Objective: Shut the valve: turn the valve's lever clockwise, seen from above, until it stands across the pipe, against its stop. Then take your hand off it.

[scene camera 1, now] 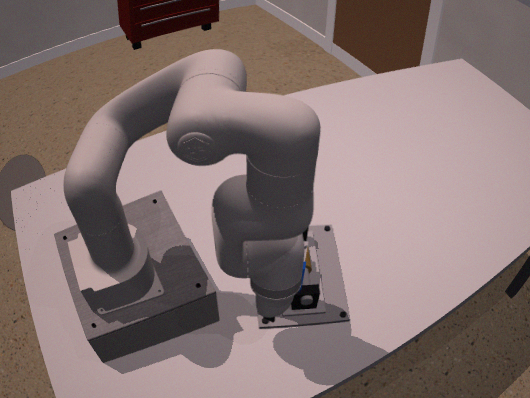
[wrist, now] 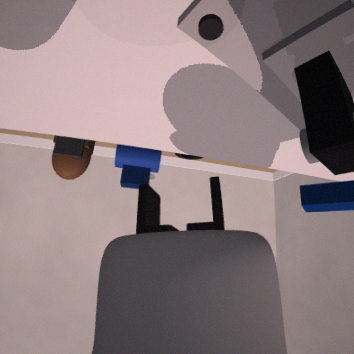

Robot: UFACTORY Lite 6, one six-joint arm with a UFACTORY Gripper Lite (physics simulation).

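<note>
The valve stands on a pale base plate (scene camera 1: 336, 280); its brass-yellow body (scene camera 1: 308, 261) shows beside the arm. A strip of the blue lever (scene camera 1: 303, 275) (wrist: 330, 197) shows at the arm's edge, slanting a little off the pipe's line toward the arm. The arm hides the rest, so its exact angle is unclear. The black pipe support (scene camera 1: 311, 288) (wrist: 325, 112) shows at the near end. My gripper (scene camera 1: 270, 318) (wrist: 180, 181) is open, with nothing between its fingers. It is low by the plate's near left corner, apart from the lever in the wrist view.
The arm's base stands on a grey block (scene camera 1: 172, 312) left of the valve plate. Bolt heads (scene camera 1: 343, 314) (wrist: 210, 27) stand at the plate's corners. The table's front edge runs past the near side of the plate. A red drawer cabinet (scene camera 1: 170, 19) stands on the floor behind.
</note>
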